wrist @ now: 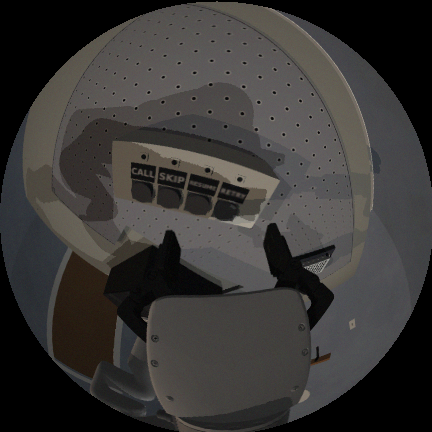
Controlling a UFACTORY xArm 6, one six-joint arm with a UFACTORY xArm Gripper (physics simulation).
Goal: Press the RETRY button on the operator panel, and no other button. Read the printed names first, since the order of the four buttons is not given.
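Frame: origin at the arm's base, x left, y ahead, z down, level; metres.
Where they show: gripper, fingertip midpoint: [221, 236].
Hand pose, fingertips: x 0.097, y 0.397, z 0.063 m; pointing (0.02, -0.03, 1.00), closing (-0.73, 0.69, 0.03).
Things, the pixels of their top centre, and the offset from my fingertips. "spot": a spot on its surface instead. Level surfaces: height alone.
- operator panel, middle of its top: [185, 186] dx +0.050, dy +0.008, dz +0.027 m
- RETRY button, middle of its top: [225, 212] dx +0.001, dy +0.009, dz +0.027 m
- RETRY label, surface spot: [234, 192] spot: dx +0.009, dy +0.031, dz +0.030 m
- RESUME button, middle of its top: [196, 205] dx +0.029, dy -0.003, dz +0.027 m
- SKIP button, middle of its top: [167, 198] dx +0.057, dy -0.014, dz +0.027 m
- CALL button, middle of its top: [140, 192] dx +0.084, dy -0.026, dz +0.027 m
- perforated grey board, its level: dz +0.083 m
- beige rim, surface spot: [327, 62] spot: dx +0.035, dy +0.287, dz +0.095 m
- black-edged device with a white grid, middle of its top: [307, 271] dx -0.335, dy -0.014, dz +0.057 m
The operator panel [195, 156] is a pale sloped box a little above the middle of the view. Its printed names read, from left to right, CALL, SKIP, RESUME and RETRY. The RETRY button [227, 210] is a dark round cap under the RETRY label [234, 192], at the right end of the row. Next to it are the RESUME button [198, 204], the SKIP button [169, 198] and the CALL button [143, 191]. My gripper [221, 236] is open and empty. Its fingertips show below the panel's right half in the view, apart from the buttons; their height above it is unclear.
The panel stands on a perforated grey board [200, 55] with a beige rim [327, 62]. A black box [131, 272] is left of my left finger. A black-edged device with a white grid [317, 266] lies right of my right finger. A brown surface [82, 315] shows at the lower left.
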